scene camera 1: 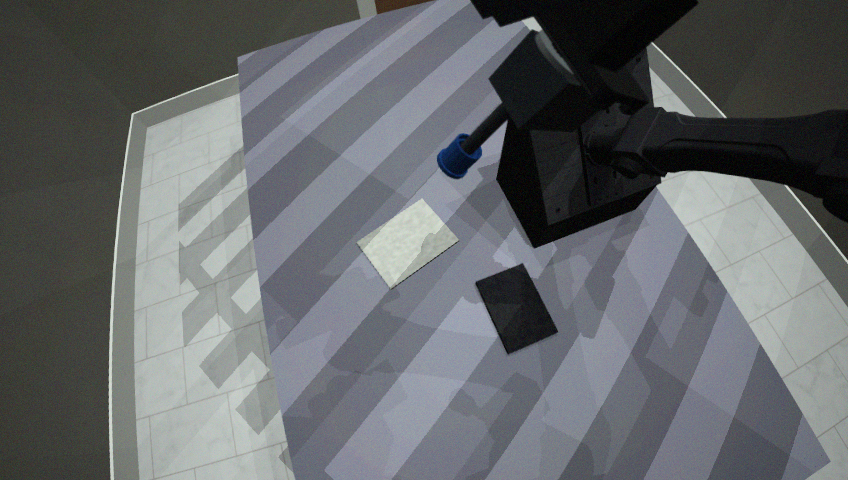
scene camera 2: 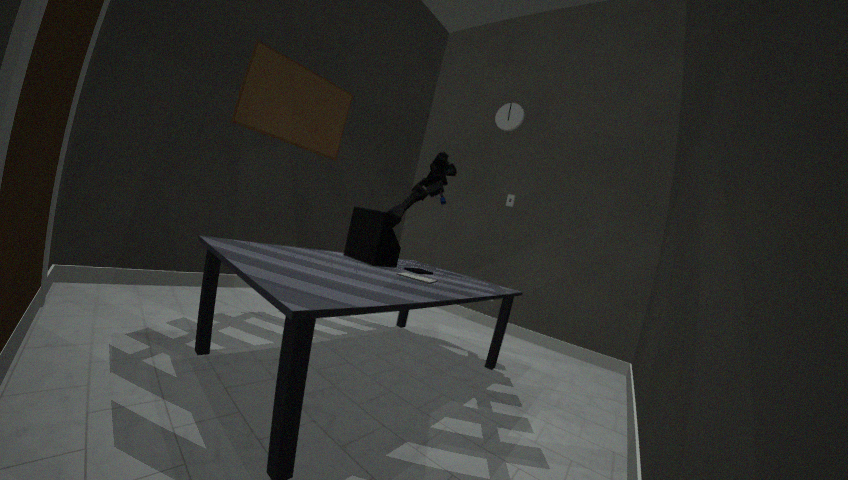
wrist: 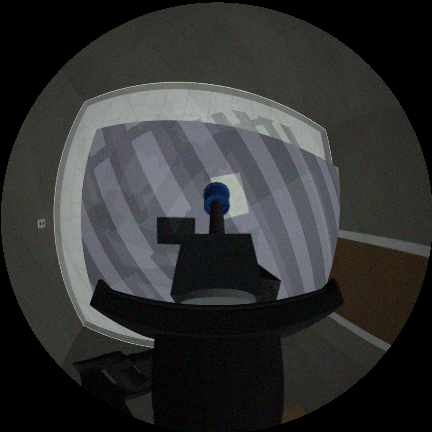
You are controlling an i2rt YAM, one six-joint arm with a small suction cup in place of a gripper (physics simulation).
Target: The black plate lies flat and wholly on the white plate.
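Places are measured from the arm's base along level axes (x left, y back, z up), in metres.
Pixels of known places: end effector, tool point: (scene camera 1: 451,164) (scene camera 2: 443,202) (wrist: 216,193); arm's base, origin of the base link: (scene camera 1: 597,145) (scene camera 2: 379,230).
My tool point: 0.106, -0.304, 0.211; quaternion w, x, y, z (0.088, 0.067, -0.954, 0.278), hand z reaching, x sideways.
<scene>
For each thing: its top centre in the pictures, then the offset to it from my tool point, as dx, dy, dz. Level surfaces: height alone.
- black plate, middle of its top: (scene camera 1: 516,306) (wrist: 175,230) (scene camera 2: 419,270) +0.063, +0.104, -0.377
- white plate, middle of its top: (scene camera 1: 407,241) (wrist: 229,195) (scene camera 2: 417,277) -0.129, -0.041, -0.382
- striped table, its level: dz -0.388
The black plate (scene camera 1: 516,308) (scene camera 2: 418,270) (wrist: 172,230) lies flat on the table, apart from the white plate. The white plate (scene camera 1: 404,246) (scene camera 2: 417,277) (wrist: 238,195) lies flat on the table beside it, to its left in the first scene view; the cup hides part of its edge in the wrist view. My gripper, a blue suction cup (scene camera 1: 455,166) (scene camera 2: 442,201) (wrist: 216,192) on a dark rod, hangs high above the table and touches neither plate. The cup is open, with no plate on it.
The striped table (scene camera 1: 357,416) (scene camera 2: 249,267) (wrist: 120,200) bears both plates. A large black block (scene camera 1: 523,208) (scene camera 2: 370,236) stands on it at the arm's base, close to the plates. The dark arm (scene camera 1: 731,142) (scene camera 2: 410,199) reaches over from there.
</scene>
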